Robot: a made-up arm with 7 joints.
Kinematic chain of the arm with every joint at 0, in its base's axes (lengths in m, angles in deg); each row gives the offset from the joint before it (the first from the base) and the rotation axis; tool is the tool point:
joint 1: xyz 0 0 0.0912 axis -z
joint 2: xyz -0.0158 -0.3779 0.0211 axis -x
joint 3: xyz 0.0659 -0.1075 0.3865 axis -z
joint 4: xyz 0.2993 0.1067 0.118 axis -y
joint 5: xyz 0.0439 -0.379 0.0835 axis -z
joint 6: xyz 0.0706 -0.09 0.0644 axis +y
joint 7: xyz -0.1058 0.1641 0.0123 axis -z
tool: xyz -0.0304 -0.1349 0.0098
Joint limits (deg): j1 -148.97..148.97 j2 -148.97..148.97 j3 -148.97..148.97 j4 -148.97..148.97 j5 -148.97..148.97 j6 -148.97..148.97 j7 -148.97..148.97
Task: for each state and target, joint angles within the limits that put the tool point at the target. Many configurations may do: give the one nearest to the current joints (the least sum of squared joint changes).
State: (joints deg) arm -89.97 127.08 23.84 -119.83 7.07 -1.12 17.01
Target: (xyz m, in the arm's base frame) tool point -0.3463 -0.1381 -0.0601
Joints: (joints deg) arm -110.20 148.97 58.70 -116.40 12.26 -42.28 27.93
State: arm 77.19 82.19 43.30 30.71 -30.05 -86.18 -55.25
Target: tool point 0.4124 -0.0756 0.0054
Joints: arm 89.94 130.50 38.85 50.08 -37.75 -86.58 -73.71
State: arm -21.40 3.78 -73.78 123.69 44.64 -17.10 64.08
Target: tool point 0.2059 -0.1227 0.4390
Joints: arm -10.89 16.50 -88.33 129.99 41.35 -7.62 66.64
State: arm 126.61 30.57 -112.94 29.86 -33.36 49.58 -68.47
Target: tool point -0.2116 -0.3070 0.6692
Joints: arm 140.78 26.54 -81.16 27.90 -24.75 48.88 -57.56
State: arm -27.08 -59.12 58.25 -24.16 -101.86 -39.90 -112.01
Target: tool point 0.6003 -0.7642 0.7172
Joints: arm -35.73 -10.41 55.45 -20.97 -101.52 -39.33 -114.90
